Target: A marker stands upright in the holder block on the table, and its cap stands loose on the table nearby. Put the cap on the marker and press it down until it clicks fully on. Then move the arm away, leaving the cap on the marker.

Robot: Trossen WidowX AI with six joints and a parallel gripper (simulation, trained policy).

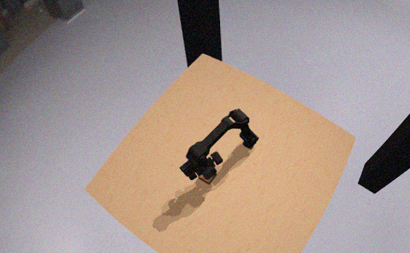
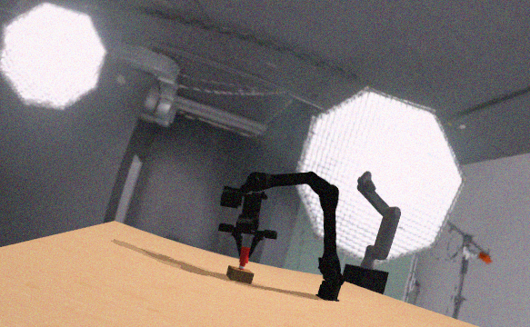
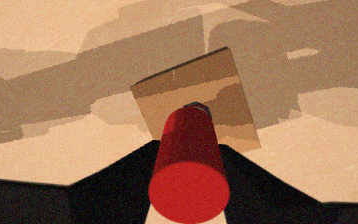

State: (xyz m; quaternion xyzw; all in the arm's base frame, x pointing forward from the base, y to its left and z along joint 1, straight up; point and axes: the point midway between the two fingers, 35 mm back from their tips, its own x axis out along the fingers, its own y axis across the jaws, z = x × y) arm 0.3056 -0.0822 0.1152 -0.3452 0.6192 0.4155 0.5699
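The red marker lies 10 mm below my gripper tip. Round my gripper tip: red cap: 10 mm above; then wooden holder block: 60 mm below.
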